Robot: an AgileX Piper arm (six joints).
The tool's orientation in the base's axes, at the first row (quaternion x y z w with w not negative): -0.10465 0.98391 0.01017 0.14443
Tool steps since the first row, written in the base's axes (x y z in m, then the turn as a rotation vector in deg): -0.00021 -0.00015 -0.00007 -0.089 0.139 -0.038; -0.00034 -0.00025 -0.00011 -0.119 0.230 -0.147; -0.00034 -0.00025 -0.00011 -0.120 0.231 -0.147; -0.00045 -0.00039 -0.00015 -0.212 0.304 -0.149; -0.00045 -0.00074 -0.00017 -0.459 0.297 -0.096; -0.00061 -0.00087 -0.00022 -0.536 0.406 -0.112; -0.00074 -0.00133 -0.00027 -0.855 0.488 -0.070; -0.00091 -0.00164 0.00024 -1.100 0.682 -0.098; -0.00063 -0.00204 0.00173 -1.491 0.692 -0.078; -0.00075 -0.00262 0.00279 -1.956 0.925 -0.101; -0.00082 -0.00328 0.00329 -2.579 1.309 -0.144; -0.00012 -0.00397 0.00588 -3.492 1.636 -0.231; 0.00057 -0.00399 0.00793 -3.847 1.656 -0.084
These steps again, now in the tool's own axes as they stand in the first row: 0.00025 -0.00010 0.00000 0.066 0.155 0.018; 0.00040 -0.00017 0.00000 0.107 0.251 0.119; 0.00040 -0.00017 0.00000 0.108 0.252 0.119; 0.00054 -0.00029 0.00000 0.179 0.343 0.098; 0.00062 -0.00063 0.00000 0.397 0.387 -0.023; 0.00081 -0.00072 -0.00001 0.452 0.510 -0.023; 0.00104 -0.00114 -0.00002 0.722 0.657 -0.150; 0.00112 -0.00142 -0.00057 0.920 0.898 -0.182; 0.00051 -0.00188 -0.00194 1.278 0.989 -0.311; 0.00044 -0.00243 -0.00302 1.673 1.314 -0.409; 0.00049 -0.00307 -0.00355 2.190 1.820 -0.524; -0.00077 -0.00392 -0.00587 3.004 2.332 -0.682; -0.00199 -0.00410 -0.00764 3.290 2.424 -0.922
